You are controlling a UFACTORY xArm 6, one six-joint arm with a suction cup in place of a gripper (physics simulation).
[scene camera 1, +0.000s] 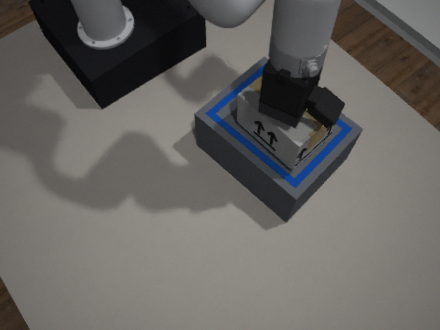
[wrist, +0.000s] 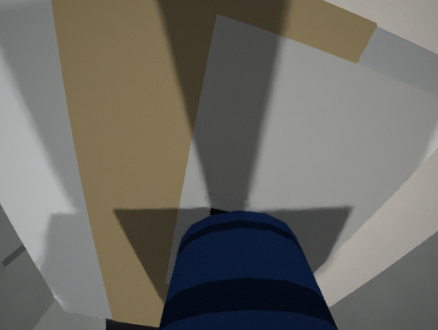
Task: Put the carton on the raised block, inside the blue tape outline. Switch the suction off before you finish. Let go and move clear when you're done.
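Frame: origin at the arm's base, x ahead, y left, z up, level; millimetres.
Where they show: hand, its tool point: [wrist: 232,221]; arm's base, origin of its link: [scene camera 1: 106,27].
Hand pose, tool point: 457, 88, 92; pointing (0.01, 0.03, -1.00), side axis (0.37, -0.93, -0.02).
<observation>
Things, the pixels of their centre, and the offset from my tool point, as dx, dy, dz. "spot": a spot on its surface instead. Level surfaces: height alone.
- grey raised block, middle of its body: [scene camera 1: 275,137] -34, +34, -144
- blue tape outline, a spot on its surface: [scene camera 1: 250,144] spot: -29, -42, -84
- pale table, height of its surface: dz -205
The white carton [scene camera 1: 248,113] [wrist: 325,125] with tan tape and black arrow marks is upright over the top of the grey raised block [scene camera 1: 240,169]. In the scene view its lower edges look to be within the blue tape outline [scene camera 1: 250,144], roughly in line with its sides. The carton's base is at or very near the block's top; any small gap cannot be told. My suction gripper [scene camera 1: 281,118] [wrist: 240,250] is on the carton's top face, shut on it. The blue cup shows in the wrist view; the black gripper body hides it in the scene view, along with part of the carton's top.
The black robot base [scene camera 1: 150,45] stands at the upper left on the pale table [scene camera 1: 150,270]. A black box-shaped part [scene camera 1: 325,106] juts from the gripper's right side over the carton. A pale surface [scene camera 1: 415,17] lies past the wooden floor [scene camera 1: 380,62] at upper right.
</observation>
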